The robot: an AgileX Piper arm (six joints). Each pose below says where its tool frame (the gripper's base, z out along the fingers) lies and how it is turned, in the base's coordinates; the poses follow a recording.
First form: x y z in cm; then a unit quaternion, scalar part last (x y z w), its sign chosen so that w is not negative.
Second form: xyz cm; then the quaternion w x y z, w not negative. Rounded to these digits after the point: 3 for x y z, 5 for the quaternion.
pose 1, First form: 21.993 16.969 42.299 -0.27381 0.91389 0.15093 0.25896
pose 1, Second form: 21.993 16.969 42.299 0.25896 -0.27381 0.91389 0.15093
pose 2, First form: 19.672 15.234 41.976 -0.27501 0.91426 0.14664 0.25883
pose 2, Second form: 19.672 15.234 41.976 0.25883 -0.27501 0.91426 0.14664
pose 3, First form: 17.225 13.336 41.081 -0.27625 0.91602 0.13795 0.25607
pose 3, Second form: 17.225 13.336 41.081 0.25607 -0.27625 0.91602 0.13795
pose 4, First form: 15.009 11.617 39.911 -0.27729 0.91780 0.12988 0.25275
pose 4, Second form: 15.009 11.617 39.911 0.25275 -0.27729 0.91780 0.12988
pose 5, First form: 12.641 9.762 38.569 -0.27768 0.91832 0.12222 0.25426
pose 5, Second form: 12.641 9.762 38.569 0.25426 -0.27768 0.91832 0.12222
